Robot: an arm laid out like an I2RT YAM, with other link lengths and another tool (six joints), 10 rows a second.
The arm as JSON. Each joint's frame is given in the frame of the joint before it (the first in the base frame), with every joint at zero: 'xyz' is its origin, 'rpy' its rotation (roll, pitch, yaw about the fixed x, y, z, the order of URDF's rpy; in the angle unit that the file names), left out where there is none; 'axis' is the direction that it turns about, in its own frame. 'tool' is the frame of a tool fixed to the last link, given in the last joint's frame.
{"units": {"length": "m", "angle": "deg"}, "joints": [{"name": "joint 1", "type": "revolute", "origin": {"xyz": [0.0, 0.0, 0.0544]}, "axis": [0.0, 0.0, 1.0]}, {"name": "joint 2", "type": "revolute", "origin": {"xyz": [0.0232, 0.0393, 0.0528]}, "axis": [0.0, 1.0, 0.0]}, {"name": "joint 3", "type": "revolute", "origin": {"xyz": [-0.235, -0.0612, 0.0]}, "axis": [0.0, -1.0, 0.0]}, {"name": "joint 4", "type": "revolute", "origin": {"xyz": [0.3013, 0.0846, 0.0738]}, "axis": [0.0, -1.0, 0.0]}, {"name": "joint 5", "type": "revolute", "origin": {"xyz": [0.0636, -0.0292, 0.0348]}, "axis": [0.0, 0.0, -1.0]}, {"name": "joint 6", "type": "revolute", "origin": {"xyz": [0.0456, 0.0, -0.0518]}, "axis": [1.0, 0.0, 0.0]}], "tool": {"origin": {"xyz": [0.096, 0.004, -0.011], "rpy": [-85.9, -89.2, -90.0]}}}
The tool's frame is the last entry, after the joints.
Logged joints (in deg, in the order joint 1, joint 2, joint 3, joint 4, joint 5, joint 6), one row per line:
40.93 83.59 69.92 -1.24 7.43 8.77
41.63 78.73 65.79 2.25 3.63 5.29
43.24 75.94 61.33 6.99 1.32 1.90
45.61 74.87 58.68 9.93 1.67 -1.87
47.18 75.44 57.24 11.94 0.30 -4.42
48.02 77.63 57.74 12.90 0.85 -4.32
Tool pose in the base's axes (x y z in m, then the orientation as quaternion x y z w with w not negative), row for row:
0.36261 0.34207 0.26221 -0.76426 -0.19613 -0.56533 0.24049
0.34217 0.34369 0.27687 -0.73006 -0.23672 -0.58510 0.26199
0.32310 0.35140 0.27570 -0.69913 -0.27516 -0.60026 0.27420
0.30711 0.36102 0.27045 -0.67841 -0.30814 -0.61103 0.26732
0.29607 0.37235 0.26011 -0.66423 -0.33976 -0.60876 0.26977
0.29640 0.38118 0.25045 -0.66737 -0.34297 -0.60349 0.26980
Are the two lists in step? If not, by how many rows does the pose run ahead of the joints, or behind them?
They are in step.
